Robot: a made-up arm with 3 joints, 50 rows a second.
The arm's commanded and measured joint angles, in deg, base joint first. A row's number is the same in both.
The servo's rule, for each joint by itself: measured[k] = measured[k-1] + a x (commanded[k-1-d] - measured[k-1]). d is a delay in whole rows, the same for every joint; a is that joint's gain. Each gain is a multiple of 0.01, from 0.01 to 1. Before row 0 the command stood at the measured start. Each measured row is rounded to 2 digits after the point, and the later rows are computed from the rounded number. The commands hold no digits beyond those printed.
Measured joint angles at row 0: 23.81 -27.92 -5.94
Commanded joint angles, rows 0 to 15: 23.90 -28.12 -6.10; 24.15 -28.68 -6.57; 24.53 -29.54 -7.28; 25.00 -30.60 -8.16; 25.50 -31.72 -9.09; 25.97 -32.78 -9.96; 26.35 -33.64 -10.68; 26.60 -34.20 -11.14; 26.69 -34.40 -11.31; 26.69 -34.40 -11.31; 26.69 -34.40 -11.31; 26.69 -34.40 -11.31; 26.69 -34.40 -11.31; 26.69 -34.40 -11.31; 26.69 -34.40 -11.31; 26.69 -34.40 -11.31
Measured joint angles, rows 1 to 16: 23.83 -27.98 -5.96; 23.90 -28.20 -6.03; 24.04 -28.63 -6.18; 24.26 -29.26 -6.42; 24.55 -30.05 -6.74; 24.88 -30.92 -7.13; 25.22 -31.79 -7.56; 25.54 -32.56 -7.99; 25.80 -33.15 -8.39; 26.00 -33.55 -8.74; 26.16 -33.82 -9.05; 26.28 -34.01 -9.32; 26.37 -34.13 -9.56; 26.44 -34.22 -9.77; 26.50 -34.28 -9.95; 26.54 -34.32 -10.11
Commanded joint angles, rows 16 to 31: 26.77 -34.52 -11.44; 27.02 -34.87 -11.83; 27.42 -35.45 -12.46; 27.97 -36.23 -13.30; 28.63 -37.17 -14.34; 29.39 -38.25 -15.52; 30.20 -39.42 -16.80; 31.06 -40.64 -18.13; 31.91 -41.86 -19.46; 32.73 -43.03 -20.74; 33.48 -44.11 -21.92; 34.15 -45.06 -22.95; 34.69 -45.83 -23.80; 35.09 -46.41 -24.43; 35.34 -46.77 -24.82; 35.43 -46.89 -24.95
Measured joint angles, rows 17 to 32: 26.59 -34.38 -10.27; 26.69 -34.54 -10.46; 26.86 -34.83 -10.70; 27.12 -35.28 -11.01; 27.47 -35.88 -11.41; 27.91 -36.64 -11.90; 28.44 -37.53 -12.49; 29.04 -38.53 -13.17; 29.70 -39.60 -13.92; 30.40 -40.70 -14.74; 31.11 -41.79 -15.60; 31.81 -42.84 -16.48; 32.47 -43.80 -17.36; 33.07 -44.64 -18.21; 33.59 -45.32 -19.00; 34.01 -45.82 -19.71
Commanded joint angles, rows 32 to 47: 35.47 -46.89 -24.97; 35.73 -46.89 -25.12; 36.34 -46.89 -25.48; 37.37 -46.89 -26.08; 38.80 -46.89 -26.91; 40.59 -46.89 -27.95; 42.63 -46.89 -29.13; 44.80 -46.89 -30.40; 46.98 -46.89 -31.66; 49.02 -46.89 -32.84; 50.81 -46.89 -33.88; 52.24 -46.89 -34.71; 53.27 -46.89 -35.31; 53.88 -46.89 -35.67; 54.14 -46.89 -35.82; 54.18 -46.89 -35.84
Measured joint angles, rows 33 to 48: 34.35 -46.16 -20.34; 34.67 -46.39 -20.91; 35.05 -46.55 -21.46; 35.58 -46.66 -22.01; 36.32 -46.73 -22.60; 37.30 -46.78 -23.24; 38.53 -46.82 -23.95; 39.97 -46.84 -24.72; 41.58 -46.86 -25.55; 43.29 -46.87 -26.42; 45.02 -46.88 -27.32; 46.68 -46.88 -28.21; 48.20 -46.88 -29.06; 49.51 -46.88 -29.85; 50.57 -46.88 -30.57; 51.40 -46.88 -31.20
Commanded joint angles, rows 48 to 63: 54.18 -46.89 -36.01; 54.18 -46.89 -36.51; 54.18 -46.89 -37.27; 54.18 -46.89 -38.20; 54.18 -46.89 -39.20; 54.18 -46.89 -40.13; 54.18 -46.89 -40.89; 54.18 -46.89 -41.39; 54.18 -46.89 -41.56; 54.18 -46.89 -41.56; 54.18 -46.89 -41.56; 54.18 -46.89 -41.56; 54.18 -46.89 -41.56; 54.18 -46.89 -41.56; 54.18 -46.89 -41.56; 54.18 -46.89 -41.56
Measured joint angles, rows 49 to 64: 52.04 -46.88 -31.78; 52.53 -46.88 -32.35; 52.91 -46.88 -32.94; 53.20 -46.88 -33.57; 53.43 -46.88 -34.25; 53.60 -46.88 -34.96; 53.73 -46.88 -35.67; 53.83 -46.88 -36.36; 53.91 -46.88 -36.98; 53.97 -46.88 -37.53; 54.02 -46.88 -38.01; 54.06 -46.88 -38.44; 54.09 -46.88 -38.81; 54.11 -46.88 -39.14; 54.13 -46.88 -39.43; 54.14 -46.88 -39.69
